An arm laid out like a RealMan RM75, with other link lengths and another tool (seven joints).
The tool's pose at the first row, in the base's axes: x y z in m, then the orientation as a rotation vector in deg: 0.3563, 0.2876, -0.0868, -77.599, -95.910, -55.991
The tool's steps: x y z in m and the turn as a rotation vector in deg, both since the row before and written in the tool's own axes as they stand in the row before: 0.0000, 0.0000, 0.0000, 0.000, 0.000, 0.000; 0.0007, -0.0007, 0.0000, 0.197, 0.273, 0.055; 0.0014, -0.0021, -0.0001, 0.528, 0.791, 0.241; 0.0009, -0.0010, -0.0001, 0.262, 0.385, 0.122; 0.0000, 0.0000, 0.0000, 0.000, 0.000, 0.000; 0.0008, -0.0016, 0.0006, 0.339, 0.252, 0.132; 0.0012, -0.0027, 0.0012, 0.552, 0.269, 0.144; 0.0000, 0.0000, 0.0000, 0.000, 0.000, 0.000; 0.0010, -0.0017, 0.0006, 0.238, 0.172, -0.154; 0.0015, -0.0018, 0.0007, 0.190, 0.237, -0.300; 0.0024, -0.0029, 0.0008, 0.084, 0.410, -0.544; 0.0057, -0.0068, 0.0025, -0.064, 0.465, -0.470; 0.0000, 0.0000, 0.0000, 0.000, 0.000, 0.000; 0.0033, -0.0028, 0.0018, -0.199, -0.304, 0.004
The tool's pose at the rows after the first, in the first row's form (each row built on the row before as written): 0.3563, 0.2876, -0.0868, -77.599, -95.910, -55.991; 0.3555, 0.2878, -0.0862, -77.319, -95.717, -55.914; 0.3532, 0.2880, -0.0851, -76.595, -95.077, -55.684; 0.3521, 0.2881, -0.0843, -76.243, -94.763, -55.564; 0.3521, 0.2881, -0.0843, -76.243, -94.763, -55.564; 0.3503, 0.2887, -0.0839, -75.939, -94.562, -55.297; 0.3473, 0.2898, -0.0835, -75.491, -94.398, -54.831; 0.3473, 0.2898, -0.0835, -75.491, -94.398, -54.831; 0.3454, 0.2904, -0.0829, -75.107, -94.458, -54.787; 0.3433, 0.2913, -0.0819, -74.607, -94.571, -54.907; 0.3400, 0.2924, -0.0802, -73.886, -94.715, -55.358; 0.3321, 0.2955, -0.0765, -73.277, -94.713, -55.929; 0.3321, 0.2955, -0.0765, -73.277, -94.713, -55.929; 0.3286, 0.2978, -0.0744, -73.619, -94.883, -55.964
